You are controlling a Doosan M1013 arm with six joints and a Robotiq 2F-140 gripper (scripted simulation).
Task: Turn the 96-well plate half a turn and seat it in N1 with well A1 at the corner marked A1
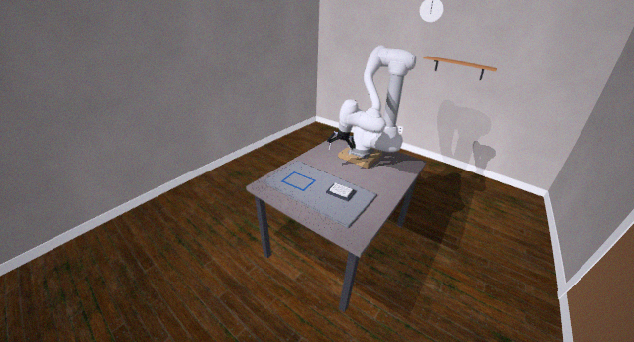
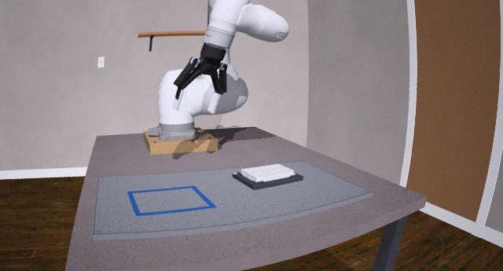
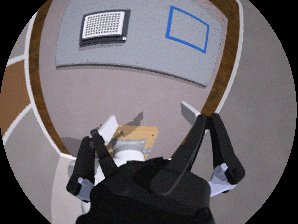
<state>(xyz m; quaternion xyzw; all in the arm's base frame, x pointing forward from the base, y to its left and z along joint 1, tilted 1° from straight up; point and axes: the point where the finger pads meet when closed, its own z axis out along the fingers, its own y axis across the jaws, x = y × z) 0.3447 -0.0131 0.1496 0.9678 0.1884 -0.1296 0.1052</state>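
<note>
The white 96-well plate is 210 mm ahead of my hand, 160 mm below it and 150 mm to the left of it. From my hand the other things lie so: dark plate nest N1: 210 mm ahead, 180 mm below, 150 mm to the left.
</note>
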